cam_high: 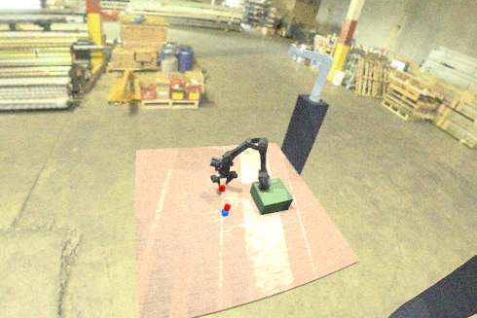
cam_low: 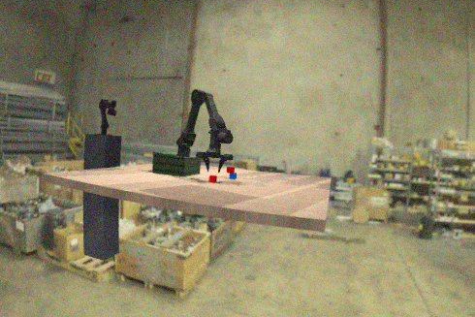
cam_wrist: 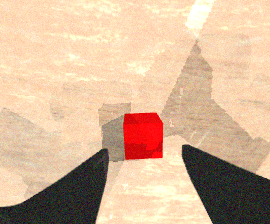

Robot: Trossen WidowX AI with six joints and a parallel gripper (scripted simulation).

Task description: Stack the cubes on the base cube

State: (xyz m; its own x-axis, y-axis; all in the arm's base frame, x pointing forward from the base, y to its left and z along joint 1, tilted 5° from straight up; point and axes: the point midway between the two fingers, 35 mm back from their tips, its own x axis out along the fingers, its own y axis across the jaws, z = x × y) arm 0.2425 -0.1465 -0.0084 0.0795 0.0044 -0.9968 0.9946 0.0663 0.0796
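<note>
Right now the blue base cube is 210 mm to the left of my gripper tip, 50 mm ahead of it and 30 mm below it.
</note>
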